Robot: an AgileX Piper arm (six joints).
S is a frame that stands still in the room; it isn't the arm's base.
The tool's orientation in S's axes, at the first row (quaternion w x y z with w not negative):
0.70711 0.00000 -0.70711 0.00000
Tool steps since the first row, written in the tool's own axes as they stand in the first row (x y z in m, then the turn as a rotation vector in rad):
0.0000 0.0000 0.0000 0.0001 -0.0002 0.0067
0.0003 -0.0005 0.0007 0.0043 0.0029 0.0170
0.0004 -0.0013 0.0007 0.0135 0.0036 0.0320
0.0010 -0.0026 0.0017 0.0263 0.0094 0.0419
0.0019 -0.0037 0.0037 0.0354 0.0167 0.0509
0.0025 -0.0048 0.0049 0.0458 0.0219 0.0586
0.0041 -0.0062 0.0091 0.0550 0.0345 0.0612
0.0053 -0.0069 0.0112 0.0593 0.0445 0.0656
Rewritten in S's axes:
0.0000 0.0000 0.0000 -0.0067 -0.0002 0.0001
-0.0007 -0.0005 0.0003 -0.0170 0.0029 0.0043
-0.0007 -0.0013 0.0004 -0.0320 0.0036 0.0135
-0.0017 -0.0026 0.0010 -0.0419 0.0094 0.0263
-0.0037 -0.0037 0.0019 -0.0509 0.0167 0.0354
-0.0049 -0.0048 0.0025 -0.0586 0.0219 0.0458
-0.0091 -0.0062 0.0041 -0.0612 0.0345 0.0550
-0.0112 -0.0069 0.0053 -0.0656 0.0445 0.0593

